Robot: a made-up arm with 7 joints. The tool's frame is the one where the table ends. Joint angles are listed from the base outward.
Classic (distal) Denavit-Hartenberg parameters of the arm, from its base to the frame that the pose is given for. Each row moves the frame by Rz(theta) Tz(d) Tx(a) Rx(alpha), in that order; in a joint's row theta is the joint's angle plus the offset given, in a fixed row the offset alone. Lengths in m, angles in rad.
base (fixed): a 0.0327  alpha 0  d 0  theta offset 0.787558
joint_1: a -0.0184  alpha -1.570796  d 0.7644  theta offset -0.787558
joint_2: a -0.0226  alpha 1.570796  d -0.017  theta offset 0
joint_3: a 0.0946  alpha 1.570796  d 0.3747  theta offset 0
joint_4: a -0.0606  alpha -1.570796  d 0.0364  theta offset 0
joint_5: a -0.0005  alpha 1.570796  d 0.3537  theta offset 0
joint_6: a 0.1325  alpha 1.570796  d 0.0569  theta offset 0
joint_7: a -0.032  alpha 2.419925  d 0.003  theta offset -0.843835
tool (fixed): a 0  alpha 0  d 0.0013  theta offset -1.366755
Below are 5 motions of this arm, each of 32 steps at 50 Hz.
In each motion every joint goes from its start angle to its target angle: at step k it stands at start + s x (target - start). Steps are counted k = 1, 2, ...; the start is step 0. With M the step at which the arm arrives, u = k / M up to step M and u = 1 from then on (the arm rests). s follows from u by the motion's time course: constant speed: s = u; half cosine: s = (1 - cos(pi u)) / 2; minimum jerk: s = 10 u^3 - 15 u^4 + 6 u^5.
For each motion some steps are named. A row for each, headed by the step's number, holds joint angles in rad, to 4 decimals.
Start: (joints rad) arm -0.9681 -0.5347 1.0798 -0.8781 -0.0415 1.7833 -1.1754
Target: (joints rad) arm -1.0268 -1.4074 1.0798 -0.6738 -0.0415 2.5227 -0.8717
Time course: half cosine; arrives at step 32
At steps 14, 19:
14: -0.9917 -0.8859 1.0798 -0.7959 -0.0415 2.0809 -1.0532
19: -1.0060 -1.0977 1.0798 -0.7463 -0.0415 2.2603 -0.9795

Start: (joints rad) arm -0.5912 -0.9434 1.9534 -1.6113 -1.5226 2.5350 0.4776
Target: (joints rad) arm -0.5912 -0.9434 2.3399 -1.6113 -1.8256 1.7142 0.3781
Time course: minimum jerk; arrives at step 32
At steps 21, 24, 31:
21: -0.5912 -0.9434 2.2527 -1.6113 -1.7573 1.8993 0.4005
24: -0.5912 -0.9434 2.2999 -1.6113 -1.7942 1.7992 0.3884
31: -0.5912 -0.9434 2.3398 -1.6113 -1.8255 1.7144 0.3781

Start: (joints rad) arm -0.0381 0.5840 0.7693 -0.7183 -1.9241 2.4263 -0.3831
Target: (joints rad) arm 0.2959 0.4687 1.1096 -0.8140 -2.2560 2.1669 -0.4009
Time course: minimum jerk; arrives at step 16
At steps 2, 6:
2: -0.0327 0.5821 0.7748 -0.7198 -1.9294 2.4221 -0.3834
6: 0.0538 0.5523 0.8630 -0.7446 -2.0154 2.3549 -0.3880

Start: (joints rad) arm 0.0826 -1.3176 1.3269 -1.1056 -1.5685 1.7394 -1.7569
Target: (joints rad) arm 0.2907 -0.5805 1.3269 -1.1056 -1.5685 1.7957 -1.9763
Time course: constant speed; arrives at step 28
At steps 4, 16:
4: 0.1123 -1.2123 1.3269 -1.1056 -1.5685 1.7474 -1.7882
16: 0.2015 -0.8964 1.3269 -1.1056 -1.5685 1.7716 -1.8823

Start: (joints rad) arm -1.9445 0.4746 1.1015 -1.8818 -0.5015 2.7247 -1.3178
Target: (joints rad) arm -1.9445 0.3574 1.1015 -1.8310 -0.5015 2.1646 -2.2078
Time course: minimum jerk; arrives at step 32
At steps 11, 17, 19, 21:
11: -1.9445 0.4482 1.1015 -1.8703 -0.5015 2.5984 -1.5185
17: -1.9445 0.4092 1.1015 -1.8534 -0.5015 2.4119 -1.8148
19: -1.9445 0.3959 1.1015 -1.8477 -0.5015 2.3485 -1.9156
21: -1.9445 0.3838 1.1015 -1.8425 -0.5015 2.2909 -2.0071

